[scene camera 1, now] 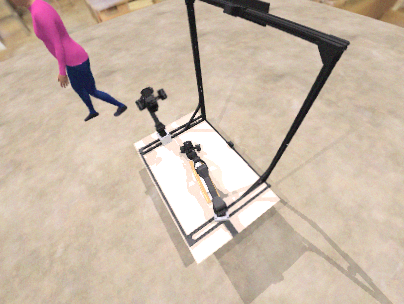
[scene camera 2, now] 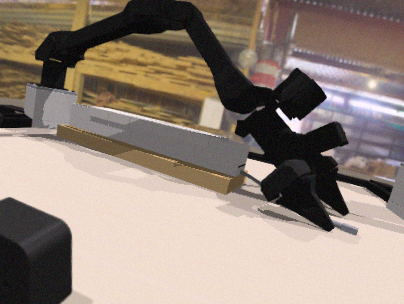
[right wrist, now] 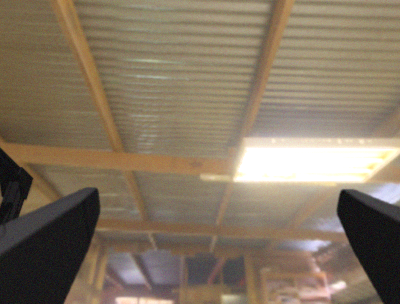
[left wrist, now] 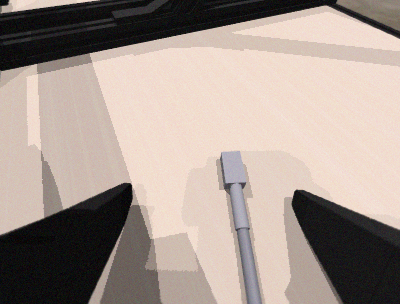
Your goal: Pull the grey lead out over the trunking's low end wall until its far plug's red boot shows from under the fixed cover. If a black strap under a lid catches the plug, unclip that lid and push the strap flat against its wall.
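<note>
The grey lead leaves the near end of the grey trunking and runs down to the table. Its light grey end plug lies on the table. My left gripper is open low over the table, with the lead between its spread fingers and touching neither in the left wrist view. My right gripper is open and empty, raised high at the far end of the table. The red boot, the black strap, the lids and the fixed cover cannot be made out.
A wooden strip runs along the trunking's side. A black frame arches over the table. A dark rounded block stands at the lower left of scene camera 2. A person is on the floor beyond.
</note>
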